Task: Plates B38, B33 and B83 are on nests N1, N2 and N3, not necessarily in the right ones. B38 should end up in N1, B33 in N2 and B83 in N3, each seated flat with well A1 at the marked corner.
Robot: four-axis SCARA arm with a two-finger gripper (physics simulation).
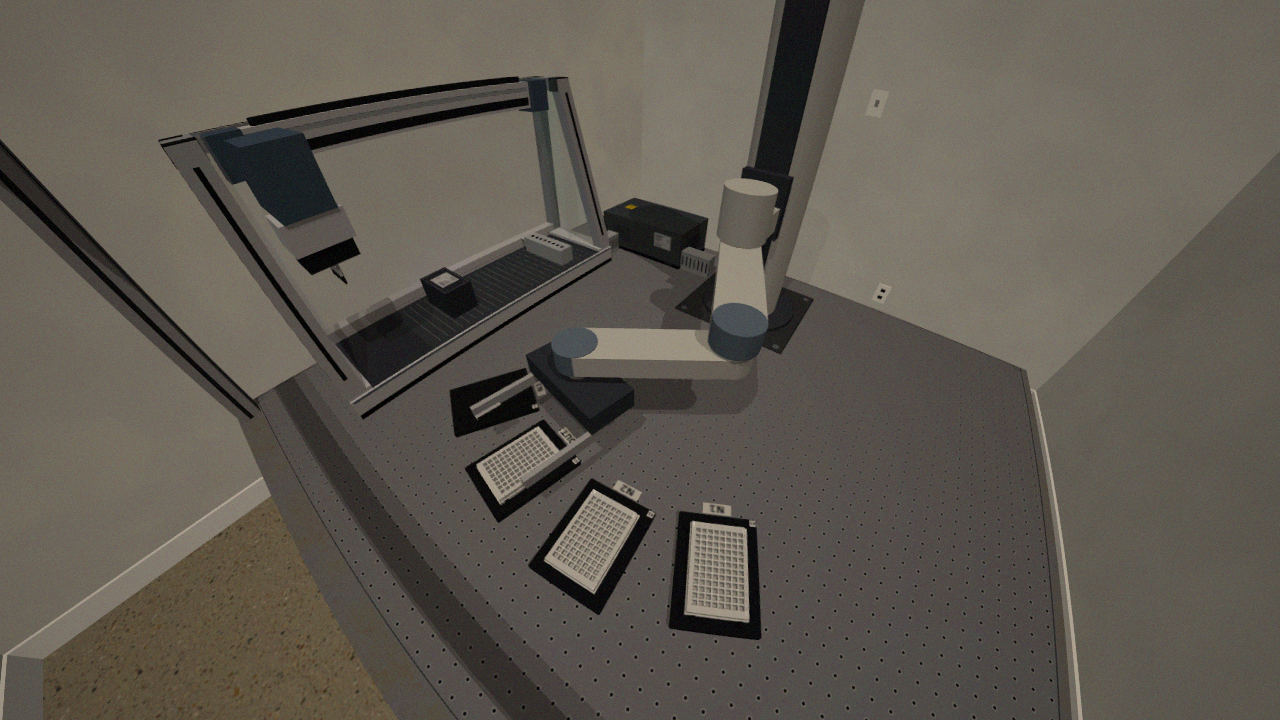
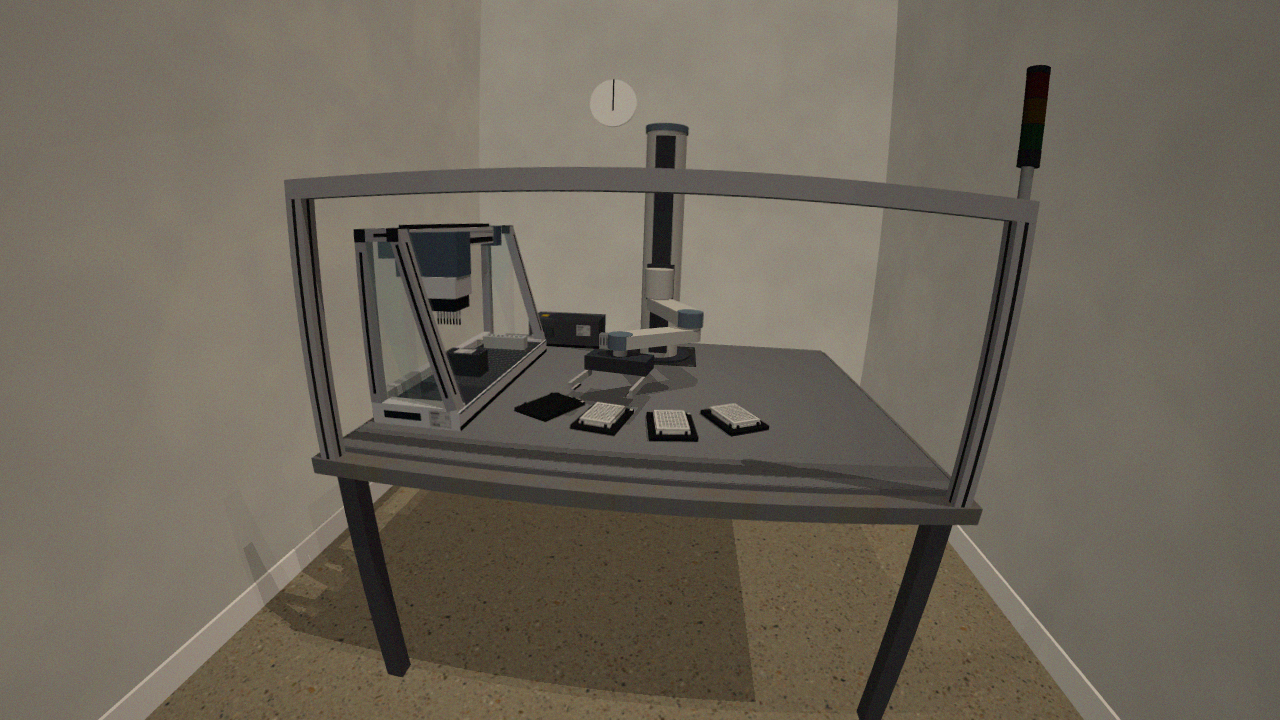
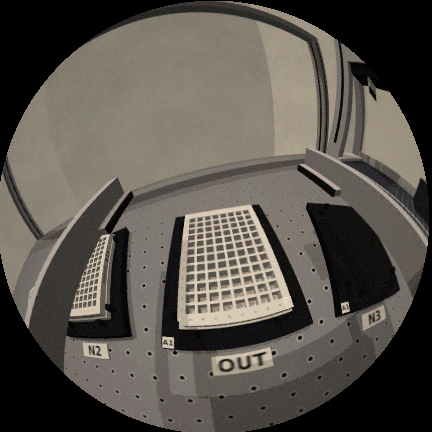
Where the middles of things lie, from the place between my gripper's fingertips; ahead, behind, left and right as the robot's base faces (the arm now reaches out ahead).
Labels:
My hand is 20 mm past the plate B83 [image 1: 502, 471], 10 mm to the right of it and 80 mm above it. Round my hand: nest N3 [image 1: 475, 392] (90 mm behind, 160 mm to the right, 90 mm below); nest N2 [image 1: 596, 603] (190 mm to the left, 90 mm below); black out nest [image 1: 500, 512] (20 mm behind, 10 mm to the left, 90 mm below).

